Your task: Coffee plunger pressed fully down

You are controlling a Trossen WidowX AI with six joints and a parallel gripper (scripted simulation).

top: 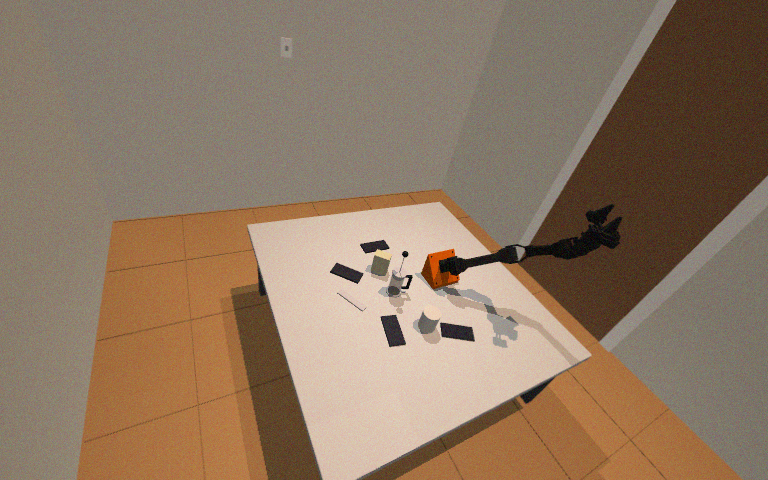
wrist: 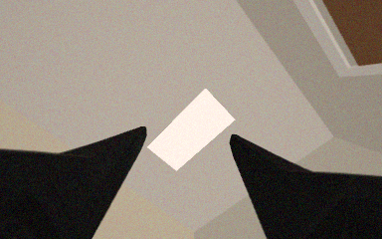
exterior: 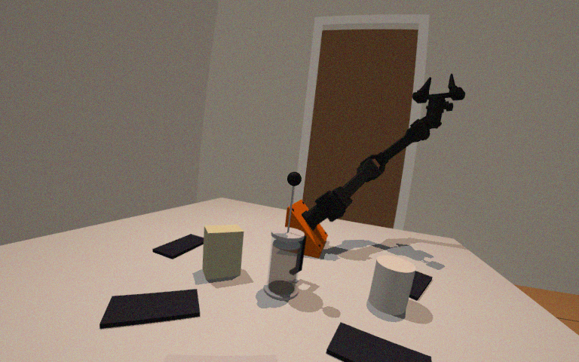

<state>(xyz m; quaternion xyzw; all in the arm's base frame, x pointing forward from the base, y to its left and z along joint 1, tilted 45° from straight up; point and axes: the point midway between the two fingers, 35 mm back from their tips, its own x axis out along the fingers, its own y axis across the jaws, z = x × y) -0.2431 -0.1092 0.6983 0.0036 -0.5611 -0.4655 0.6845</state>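
My gripper tip is 57 cm above the glass coffee press, 52 cm short of it and 40 cm to the left of it. Also, from my gripper tip: white cylinder (64 cm below, 49 cm ahead, 18 cm to the right).
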